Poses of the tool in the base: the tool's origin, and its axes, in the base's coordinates. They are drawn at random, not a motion.
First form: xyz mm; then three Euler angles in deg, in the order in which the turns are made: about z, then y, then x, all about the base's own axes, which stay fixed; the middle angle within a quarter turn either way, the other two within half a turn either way.
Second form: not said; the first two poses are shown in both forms.
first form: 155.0, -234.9, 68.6, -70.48, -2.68, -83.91
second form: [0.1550, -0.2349, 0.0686], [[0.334, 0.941, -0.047], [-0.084, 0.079, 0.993], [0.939, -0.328, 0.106]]
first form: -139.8, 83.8, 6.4, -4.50, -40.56, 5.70
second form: [-0.1398, 0.0838, 0.0064], [[0.757, 0.060, -0.650], [-0.142, 0.987, -0.075], [0.637, 0.150, 0.756]]
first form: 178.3, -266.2, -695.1, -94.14, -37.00, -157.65
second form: [0.1783, -0.2662, -0.6951], [[-0.058, 0.797, -0.602], [0.906, 0.295, 0.304], [0.419, -0.528, -0.739]]
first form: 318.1, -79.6, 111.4, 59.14, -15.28, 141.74
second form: [0.3181, -0.0796, 0.1114], [[0.495, -0.828, -0.264], [-0.758, -0.263, -0.597], [0.425, 0.495, -0.757]]
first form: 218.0, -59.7, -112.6, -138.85, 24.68, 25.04
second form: [0.2180, -0.0597, -0.1126], [[-0.684, 0.598, 0.418], [-0.729, -0.566, -0.385], [0.006, -0.568, 0.823]]
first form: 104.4, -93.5, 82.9, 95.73, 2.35, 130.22
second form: [0.1044, -0.0935, 0.0829], [[-0.100, -0.994, 0.041], [-0.646, 0.033, -0.763], [0.757, -0.103, -0.645]]
